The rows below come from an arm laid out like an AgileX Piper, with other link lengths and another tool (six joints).
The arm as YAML. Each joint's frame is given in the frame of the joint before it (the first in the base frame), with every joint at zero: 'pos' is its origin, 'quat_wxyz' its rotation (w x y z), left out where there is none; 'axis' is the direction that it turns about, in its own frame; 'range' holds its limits. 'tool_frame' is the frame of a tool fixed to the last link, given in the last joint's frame.
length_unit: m
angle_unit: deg
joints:
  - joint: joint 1
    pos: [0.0, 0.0, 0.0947]
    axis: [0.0, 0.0, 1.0]
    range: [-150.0, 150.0]
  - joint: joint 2
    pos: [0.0, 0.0, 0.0]
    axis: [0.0, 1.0, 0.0]
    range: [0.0, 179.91]
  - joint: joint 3
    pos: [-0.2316, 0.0, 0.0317]
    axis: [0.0, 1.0, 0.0]
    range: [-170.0, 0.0]
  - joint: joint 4
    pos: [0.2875, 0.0, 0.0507]
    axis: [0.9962, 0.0, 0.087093]
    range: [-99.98, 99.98]
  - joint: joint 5
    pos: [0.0, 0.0, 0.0]
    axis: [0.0, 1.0, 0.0]
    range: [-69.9, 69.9]
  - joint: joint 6
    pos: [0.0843, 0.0, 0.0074]
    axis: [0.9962, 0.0, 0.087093]
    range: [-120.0, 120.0]
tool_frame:
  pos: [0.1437, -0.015, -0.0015]
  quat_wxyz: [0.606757, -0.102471, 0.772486, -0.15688]
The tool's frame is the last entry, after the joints.
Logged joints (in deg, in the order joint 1, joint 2, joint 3, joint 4, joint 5, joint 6), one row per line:
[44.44 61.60 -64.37 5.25 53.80 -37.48]
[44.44 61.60 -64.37 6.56 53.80 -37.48]
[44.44 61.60 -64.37 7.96 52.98 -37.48]
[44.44 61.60 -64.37 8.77 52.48 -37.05]
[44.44 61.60 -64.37 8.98 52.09 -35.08]
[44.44 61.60 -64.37 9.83 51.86 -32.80]
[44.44 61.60 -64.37 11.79 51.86 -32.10]
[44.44 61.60 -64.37 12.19 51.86 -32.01]
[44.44 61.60 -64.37 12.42 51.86 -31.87]
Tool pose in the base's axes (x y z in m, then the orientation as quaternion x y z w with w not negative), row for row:
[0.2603 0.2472 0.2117 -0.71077 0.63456 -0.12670 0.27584]
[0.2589 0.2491 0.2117 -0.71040 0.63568 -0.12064 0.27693]
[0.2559 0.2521 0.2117 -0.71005 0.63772 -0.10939 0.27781]
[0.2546 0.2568 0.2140 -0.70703 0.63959 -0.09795 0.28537]
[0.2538 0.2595 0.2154 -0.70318 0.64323 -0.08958 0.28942]
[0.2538 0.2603 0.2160 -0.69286 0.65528 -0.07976 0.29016]
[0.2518 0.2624 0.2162 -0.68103 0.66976 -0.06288 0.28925]
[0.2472 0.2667 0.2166 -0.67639 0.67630 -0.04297 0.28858]
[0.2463 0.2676 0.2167 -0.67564 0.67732 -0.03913 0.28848]
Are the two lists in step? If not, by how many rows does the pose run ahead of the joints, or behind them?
The pose runs 1 row behind the joints: the pose in row i belongs to the joints in row i - 1.
